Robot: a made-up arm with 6 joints. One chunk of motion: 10 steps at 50 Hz.
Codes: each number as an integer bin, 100 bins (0 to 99) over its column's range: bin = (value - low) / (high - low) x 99, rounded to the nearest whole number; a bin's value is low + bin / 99 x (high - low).
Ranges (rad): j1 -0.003..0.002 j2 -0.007..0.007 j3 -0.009..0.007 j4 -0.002..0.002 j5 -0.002..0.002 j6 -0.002..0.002
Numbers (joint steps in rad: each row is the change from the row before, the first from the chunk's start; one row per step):
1: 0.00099 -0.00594 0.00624 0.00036 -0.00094 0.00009
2: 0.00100 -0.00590 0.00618 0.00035 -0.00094 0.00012
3: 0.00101 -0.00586 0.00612 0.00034 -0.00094 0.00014
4: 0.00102 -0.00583 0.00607 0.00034 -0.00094 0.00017
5: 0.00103 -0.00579 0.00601 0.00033 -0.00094 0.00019
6: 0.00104 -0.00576 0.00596 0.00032 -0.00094 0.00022
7: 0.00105 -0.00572 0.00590 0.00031 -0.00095 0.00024
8: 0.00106 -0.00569 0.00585 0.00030 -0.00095 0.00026
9: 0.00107 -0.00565 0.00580 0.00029 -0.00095 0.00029
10: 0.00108 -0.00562 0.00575 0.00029 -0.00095 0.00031
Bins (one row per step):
1: 79 7 94 58 26 52
2: 79 8 94 58 26 52
3: 79 8 94 58 26 53
4: 80 8 93 58 26 54
5: 80 9 93 58 26 54
6: 80 9 93 57 26 55
7: 80 9 92 57 26 55
8: 80 9 92 57 26 56
9: 81 10 92 57 26 57
10: 81 10 91 57 26 57

